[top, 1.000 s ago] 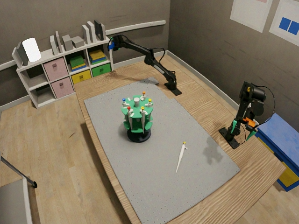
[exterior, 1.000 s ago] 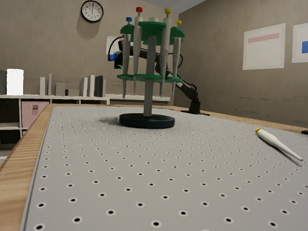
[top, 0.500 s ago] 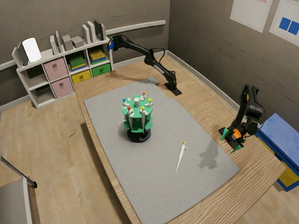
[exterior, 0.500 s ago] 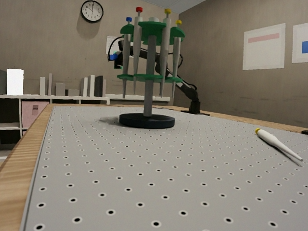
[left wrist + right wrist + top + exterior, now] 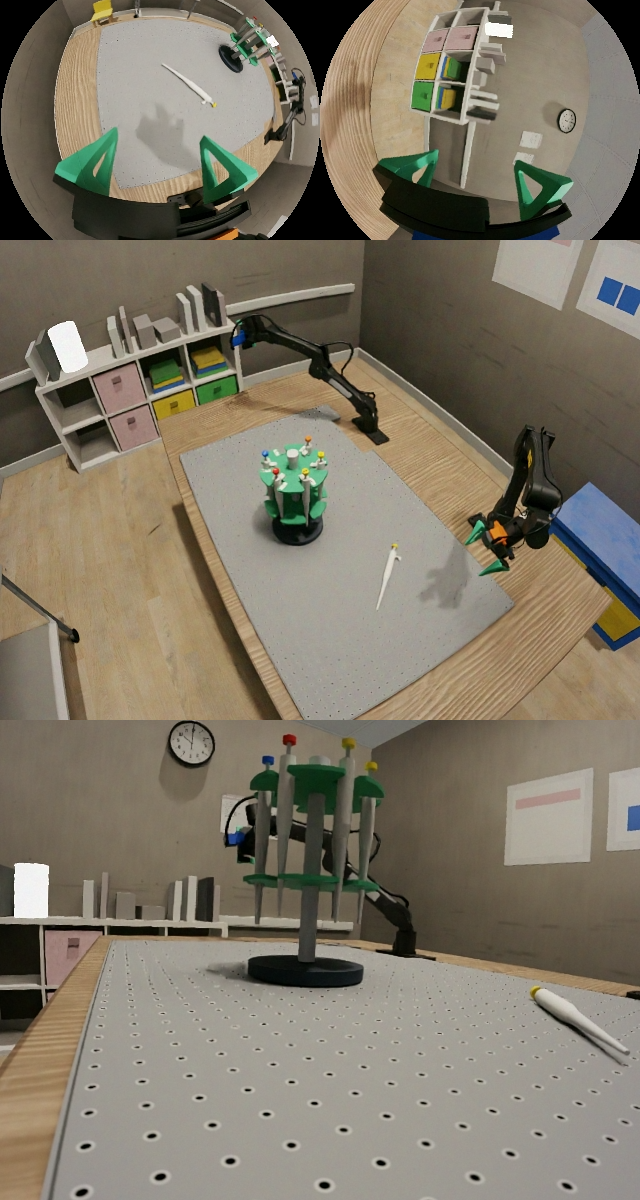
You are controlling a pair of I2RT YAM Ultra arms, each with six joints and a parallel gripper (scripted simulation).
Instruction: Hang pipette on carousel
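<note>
Now: the hand pipette 10 cm ahead of my left hand, 17 cm to the right of it and 22 cm below it.
</note>
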